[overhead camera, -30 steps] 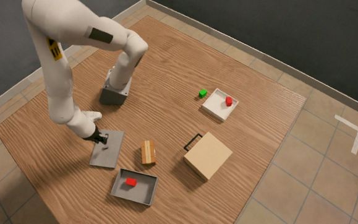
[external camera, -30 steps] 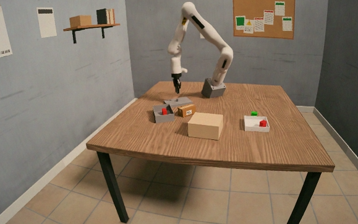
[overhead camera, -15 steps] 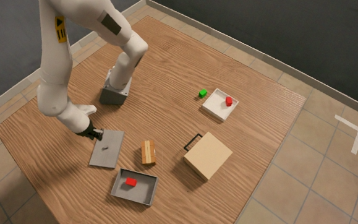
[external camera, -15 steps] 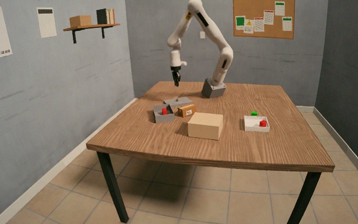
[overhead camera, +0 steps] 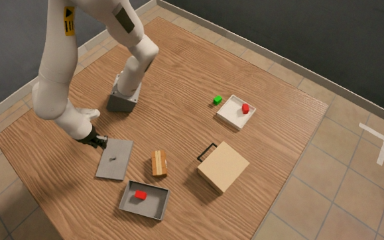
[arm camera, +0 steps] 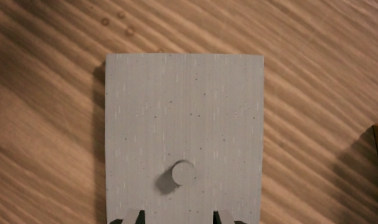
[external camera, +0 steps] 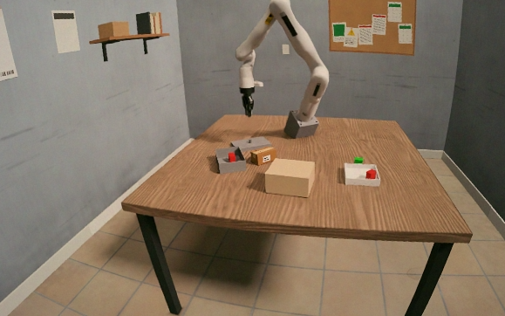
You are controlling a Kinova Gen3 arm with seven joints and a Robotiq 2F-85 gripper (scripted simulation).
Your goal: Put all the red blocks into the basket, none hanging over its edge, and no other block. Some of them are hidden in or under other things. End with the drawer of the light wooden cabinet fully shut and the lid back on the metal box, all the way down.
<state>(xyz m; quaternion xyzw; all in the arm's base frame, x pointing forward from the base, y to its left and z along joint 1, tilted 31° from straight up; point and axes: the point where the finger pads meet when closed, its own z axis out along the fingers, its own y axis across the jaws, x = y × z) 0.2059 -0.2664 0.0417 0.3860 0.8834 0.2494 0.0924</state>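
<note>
My hand is 250 mm short of the grey metal box, 30 mm to the right of it and 160 mm above it. Round my hand: grey lid 170 mm below; blue block 170 mm ahead, 150 mm to the left, 170 mm below; brown cardboard box 150 mm ahead, 160 mm to the left, 150 mm below.
</note>
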